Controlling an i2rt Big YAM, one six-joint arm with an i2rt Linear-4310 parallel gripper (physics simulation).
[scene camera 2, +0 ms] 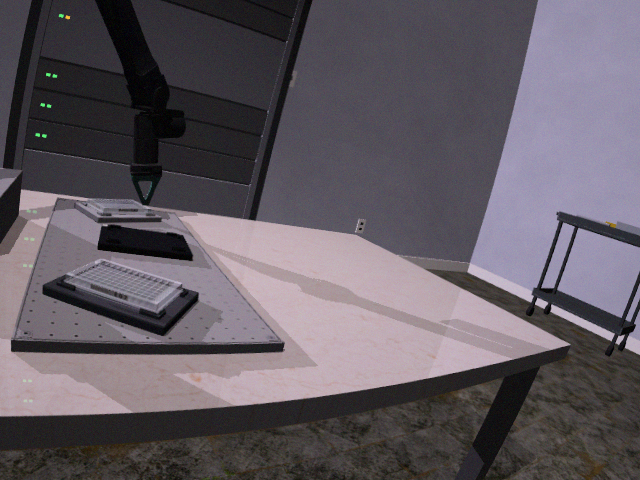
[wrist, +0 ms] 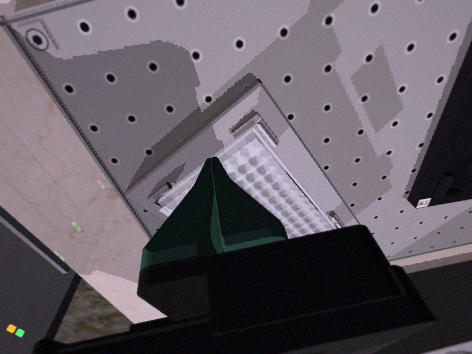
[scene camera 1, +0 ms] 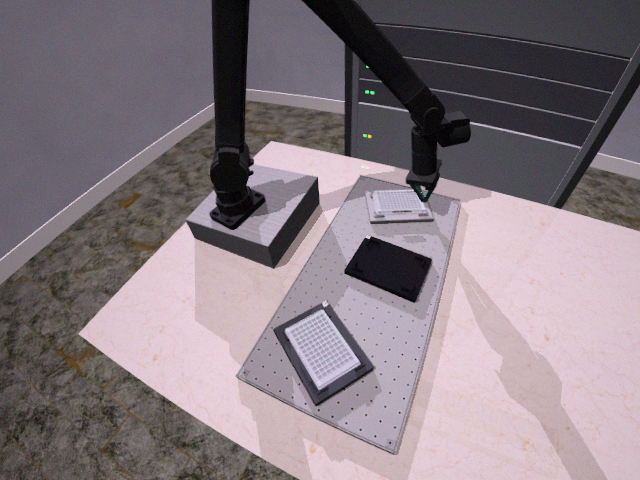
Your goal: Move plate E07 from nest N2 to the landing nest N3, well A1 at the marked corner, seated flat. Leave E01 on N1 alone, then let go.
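Note:
My gripper (scene camera 1: 424, 199) (scene camera 2: 146, 201) (wrist: 213, 164) is shut with nothing between its green fingertips, which meet just above the far plate at its outer end. This clear, many-welled plate (scene camera 1: 395, 201) (scene camera 2: 116, 207) (wrist: 280, 185) lies in the light grey nest (scene camera 1: 400, 219) (wrist: 296, 154); my fingers hide part of it in the wrist view. The empty black nest (scene camera 1: 387, 267) (scene camera 2: 144, 242) (wrist: 450, 160) in the middle has a white tag at one corner. A second welled plate (scene camera 1: 321, 348) (scene camera 2: 124, 284) sits in the near dark grey nest (scene camera 1: 338, 383) (scene camera 2: 93, 304). I cannot surely read the plate labels.
The nests stand on a perforated board (scene camera 1: 403, 330) (scene camera 2: 232, 330) (wrist: 240, 65). The arm's base stands on a grey block (scene camera 1: 297, 186) to the left. A dark equipment rack (scene camera 1: 491, 144) rises behind the table, and a cart (scene camera 2: 584, 308) stands far right.

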